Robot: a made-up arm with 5 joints.
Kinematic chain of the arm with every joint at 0, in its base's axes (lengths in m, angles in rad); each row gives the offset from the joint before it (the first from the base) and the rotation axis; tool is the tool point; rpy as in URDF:
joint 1: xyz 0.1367 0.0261 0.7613 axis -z
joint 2: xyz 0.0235 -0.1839 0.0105 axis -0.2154 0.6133 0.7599
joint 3: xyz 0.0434 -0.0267 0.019 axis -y
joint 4: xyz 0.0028 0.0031 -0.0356 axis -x
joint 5: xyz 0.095 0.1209 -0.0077 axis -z
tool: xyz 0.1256 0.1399 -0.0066 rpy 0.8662 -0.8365 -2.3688
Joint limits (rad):
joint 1: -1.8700..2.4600
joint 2: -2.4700..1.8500
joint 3: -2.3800..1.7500
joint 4: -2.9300..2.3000
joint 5: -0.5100..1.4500
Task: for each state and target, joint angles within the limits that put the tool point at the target. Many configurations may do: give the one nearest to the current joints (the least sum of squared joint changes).
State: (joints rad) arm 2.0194 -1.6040 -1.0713 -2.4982 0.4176
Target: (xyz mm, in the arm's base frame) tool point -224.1 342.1 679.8
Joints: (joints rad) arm 2.4600 -1.9901 -1.0704 -2.4922 1.0192
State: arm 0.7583 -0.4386 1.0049 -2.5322 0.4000
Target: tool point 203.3 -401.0 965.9
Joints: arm 0.6234 0.0706 0.5478 -2.6561 0.7322
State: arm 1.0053 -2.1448 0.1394 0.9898 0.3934
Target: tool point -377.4 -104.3 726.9
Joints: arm 1.1476 -2.4700 -0.0679 1.5326 0.7752
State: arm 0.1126 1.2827 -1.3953 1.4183 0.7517
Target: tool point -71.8 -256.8 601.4
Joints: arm 0.2720 0.9653 -1.5921 1.1780 1.0937
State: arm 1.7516 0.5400 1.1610 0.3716 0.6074
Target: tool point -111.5 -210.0 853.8
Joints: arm 2.3177 0.3074 0.8456 0.5993 0.7713
